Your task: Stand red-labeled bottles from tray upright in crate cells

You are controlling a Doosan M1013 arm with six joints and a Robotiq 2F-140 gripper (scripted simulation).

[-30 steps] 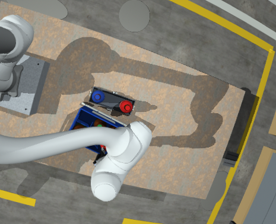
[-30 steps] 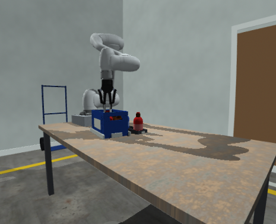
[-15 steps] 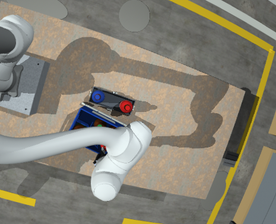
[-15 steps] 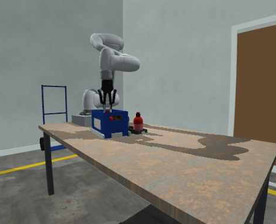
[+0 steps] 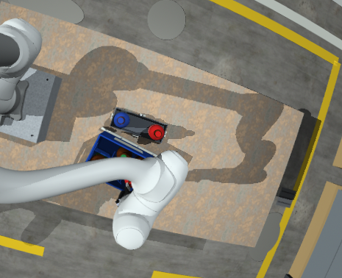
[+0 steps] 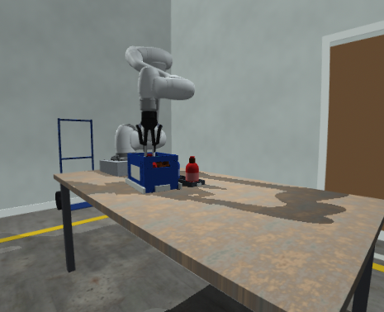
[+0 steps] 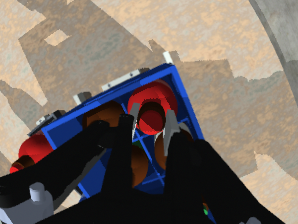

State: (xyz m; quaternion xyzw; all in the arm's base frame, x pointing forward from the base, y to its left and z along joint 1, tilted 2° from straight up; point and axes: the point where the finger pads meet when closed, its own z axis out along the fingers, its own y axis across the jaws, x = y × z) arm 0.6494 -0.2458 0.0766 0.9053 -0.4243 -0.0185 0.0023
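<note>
Right now my hand is 9 cm above the red bottle. Round my hand: blue-capped bottle (26 cm to the left, 11 cm below, 11 cm behind); red-labeled bottle (24 cm to the left, 11 cm below, 6 cm ahead); blue crate (11 cm below, 8 cm behind, 6 cm to the left).
</note>
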